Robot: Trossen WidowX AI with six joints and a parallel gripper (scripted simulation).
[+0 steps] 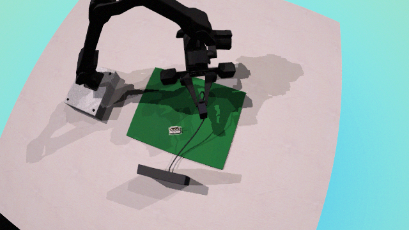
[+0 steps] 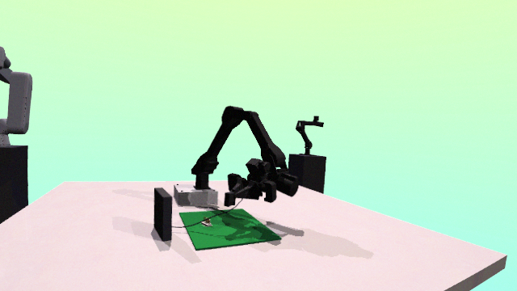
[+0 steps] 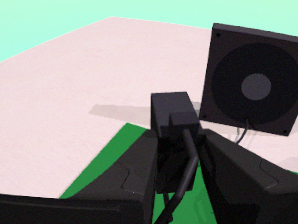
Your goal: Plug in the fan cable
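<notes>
Now: gripper tip 12 cm above the green board and 5 cm past it. From my gripper tip the other things lie so: black fan (18 cm to the right, 5 cm below, 4 cm behind); then four-pin fan header (11 cm below, 6 cm to the right, 6 cm behind); then black plug (1 cm to the right, 1 cm below).
</notes>
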